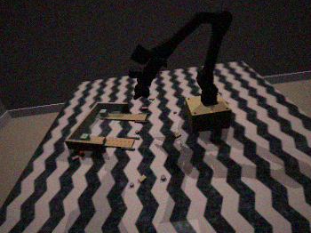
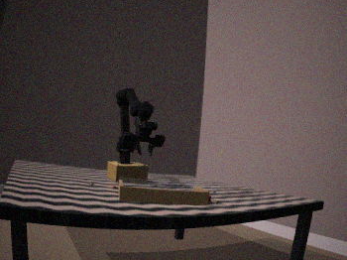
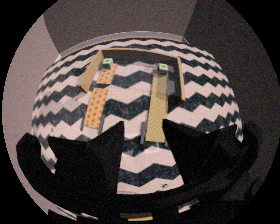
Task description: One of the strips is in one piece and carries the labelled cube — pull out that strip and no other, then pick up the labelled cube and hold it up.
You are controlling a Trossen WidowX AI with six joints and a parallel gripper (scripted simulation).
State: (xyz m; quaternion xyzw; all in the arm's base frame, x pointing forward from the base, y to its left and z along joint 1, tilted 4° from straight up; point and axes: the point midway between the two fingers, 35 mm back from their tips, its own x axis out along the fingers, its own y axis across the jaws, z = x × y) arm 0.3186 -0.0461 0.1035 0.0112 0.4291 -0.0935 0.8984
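Now: gripper tip 40 mm past the pink block, 120 mm to the left of it and 150 mm above it. Also, from my gripper tip: red piece: 270 mm ahead, 150 mm to the left, 150 mm below.
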